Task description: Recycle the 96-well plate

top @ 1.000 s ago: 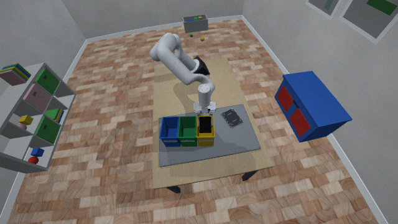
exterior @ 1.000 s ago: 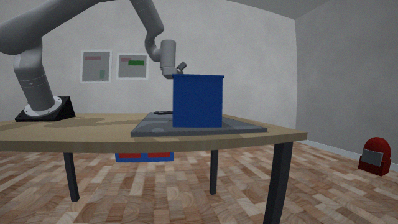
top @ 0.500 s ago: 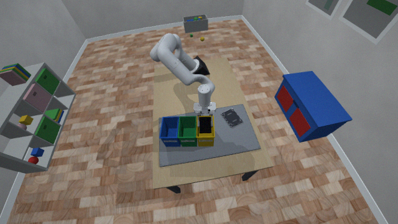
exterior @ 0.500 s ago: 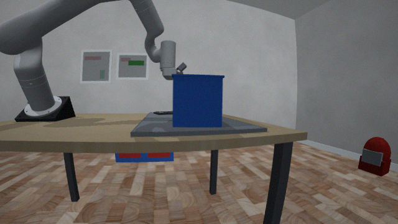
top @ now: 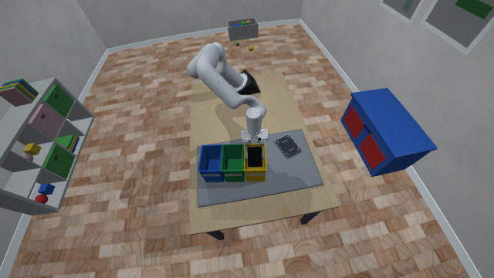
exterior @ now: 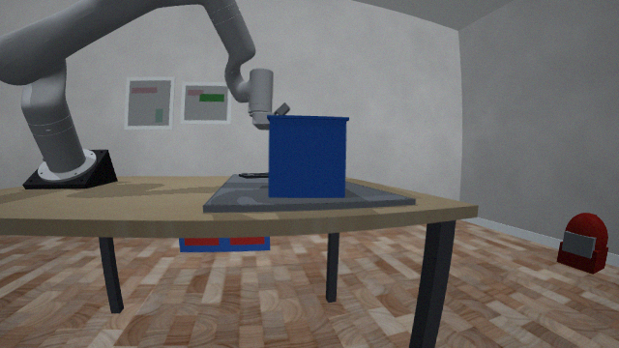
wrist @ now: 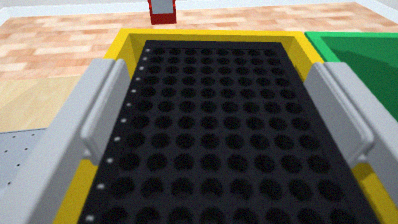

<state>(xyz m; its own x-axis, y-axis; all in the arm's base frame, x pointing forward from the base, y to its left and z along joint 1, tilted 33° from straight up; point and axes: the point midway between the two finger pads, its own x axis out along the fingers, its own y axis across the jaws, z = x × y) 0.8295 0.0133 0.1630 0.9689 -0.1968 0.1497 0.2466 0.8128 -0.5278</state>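
My gripper is now 1 cm above the black 96-well plate. The rest, counted from my hand: green bin 13 cm to the right, 10 cm below, 3 cm behind; then yellow bin 10 cm below; then blue bin 26 cm to the right, 10 cm below, 7 cm behind.
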